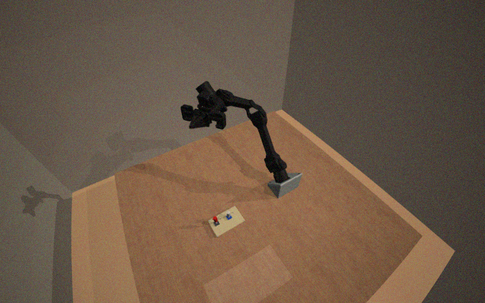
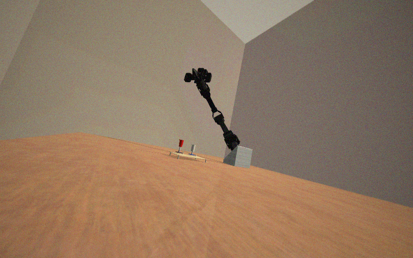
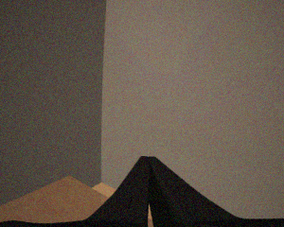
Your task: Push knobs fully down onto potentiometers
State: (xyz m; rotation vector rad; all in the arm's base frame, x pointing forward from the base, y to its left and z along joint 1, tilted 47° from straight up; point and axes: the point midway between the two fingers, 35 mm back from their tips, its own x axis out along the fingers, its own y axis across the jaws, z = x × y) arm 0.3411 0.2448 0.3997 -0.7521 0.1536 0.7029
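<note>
Now: gripper tip 47 cm above the grey knob, 13 cm to the right of it and 5 cm past it. Round my gripper tip: red knob (46 cm below, 13 cm to the left, 2 cm ahead).
</note>
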